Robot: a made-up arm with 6 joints. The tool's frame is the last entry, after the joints.
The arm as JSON. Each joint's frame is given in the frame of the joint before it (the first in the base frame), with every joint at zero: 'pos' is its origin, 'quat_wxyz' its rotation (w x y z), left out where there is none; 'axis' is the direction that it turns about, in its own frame. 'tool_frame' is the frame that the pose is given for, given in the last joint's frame.
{
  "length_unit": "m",
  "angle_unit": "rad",
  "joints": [
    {
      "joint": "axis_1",
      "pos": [
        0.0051,
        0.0,
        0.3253
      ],
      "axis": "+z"
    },
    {
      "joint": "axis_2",
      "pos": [
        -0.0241,
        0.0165,
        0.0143
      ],
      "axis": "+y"
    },
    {
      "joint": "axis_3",
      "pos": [
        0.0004,
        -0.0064,
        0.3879
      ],
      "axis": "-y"
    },
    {
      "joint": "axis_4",
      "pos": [
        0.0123,
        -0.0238,
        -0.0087
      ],
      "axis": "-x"
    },
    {
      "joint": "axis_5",
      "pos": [
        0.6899,
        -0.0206,
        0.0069
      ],
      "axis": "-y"
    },
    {
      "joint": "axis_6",
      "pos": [
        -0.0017,
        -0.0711,
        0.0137
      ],
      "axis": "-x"
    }
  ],
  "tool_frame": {
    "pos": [
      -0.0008,
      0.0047,
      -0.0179
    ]
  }
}
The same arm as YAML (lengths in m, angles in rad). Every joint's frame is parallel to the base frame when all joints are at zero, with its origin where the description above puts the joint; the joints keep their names.
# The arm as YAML. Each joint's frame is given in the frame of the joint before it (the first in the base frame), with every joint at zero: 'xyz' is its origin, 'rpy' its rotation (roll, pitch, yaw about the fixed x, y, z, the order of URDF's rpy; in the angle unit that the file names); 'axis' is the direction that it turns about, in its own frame. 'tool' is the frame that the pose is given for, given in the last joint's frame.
units:
  length: m
  angle: rad
joints:
  - name: axis_1
    type: revolute
    origin:
      xyz: [0.0051, 0.0, 0.3253]
      rpy: [0.0, 0.0, 0.0]
    axis: "+z"
  - name: axis_2
    type: revolute
    origin:
      xyz: [-0.0241, 0.0165, 0.0143]
      rpy: [0.0, 0.0, 0.0]
    axis: "+y"
  - name: axis_3
    type: revolute
    origin:
      xyz: [0.0004, -0.0064, 0.3879]
      rpy: [0.0, 0.0, 0.0]
    axis: "-y"
  - name: axis_4
    type: revolute
    origin:
      xyz: [0.0123, -0.0238, -0.0087]
      rpy: [0.0, 0.0, 0.0]
    axis: "-x"
  - name: axis_5
    type: revolute
    origin:
      xyz: [0.6899, -0.0206, 0.0069]
      rpy: [0.0, 0.0, 0.0]
    axis: "-y"
  - name: axis_6
    type: revolute
    origin:
      xyz: [-0.0017, -0.0711, 0.0137]
      rpy: [0.0, 0.0, 0.0]
    axis: "-x"
tool:
  origin:
    xyz: [-0.0008, 0.0047, -0.0179]
    rpy: [0.0, 0.0, 0.0]

